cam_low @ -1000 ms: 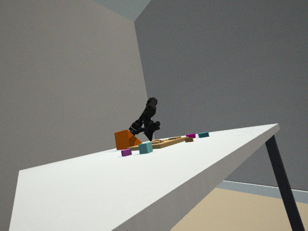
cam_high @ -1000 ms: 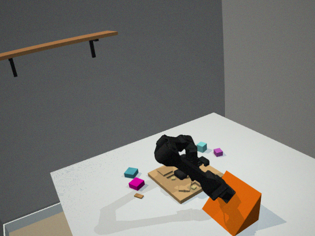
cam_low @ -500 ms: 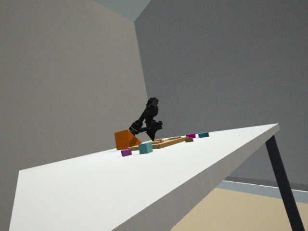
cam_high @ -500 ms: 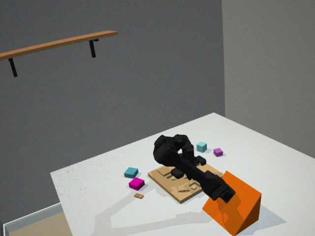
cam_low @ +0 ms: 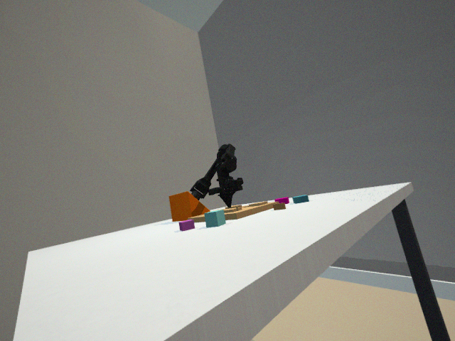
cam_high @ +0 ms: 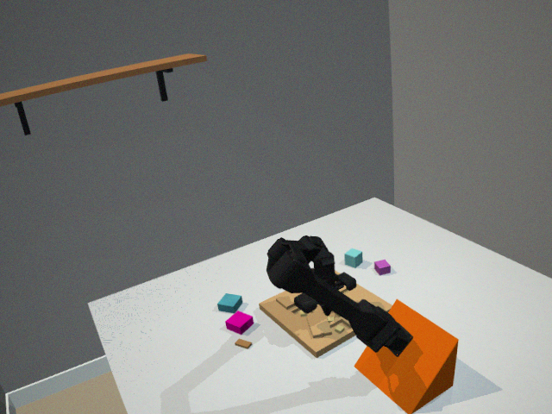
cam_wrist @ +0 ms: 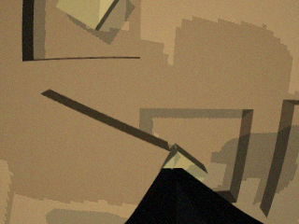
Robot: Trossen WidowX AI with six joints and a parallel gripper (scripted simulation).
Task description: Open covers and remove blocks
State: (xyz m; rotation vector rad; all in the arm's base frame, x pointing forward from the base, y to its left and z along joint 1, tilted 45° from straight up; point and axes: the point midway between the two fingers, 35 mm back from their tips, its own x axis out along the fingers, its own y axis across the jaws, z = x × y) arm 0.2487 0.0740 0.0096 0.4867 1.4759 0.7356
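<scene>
My gripper tip is now 50 mm short of the tan puzzle board, 20 mm to the left of it and 10 mm above it. From my gripper tip the other things lie so: flat brown piece 50 mm ahead, 250 mm to the left, 30 mm below; teal block 240 mm ahead, 220 mm to the left, 20 mm below; magenta block 130 mm ahead, 230 mm to the left, 20 mm below.
</scene>
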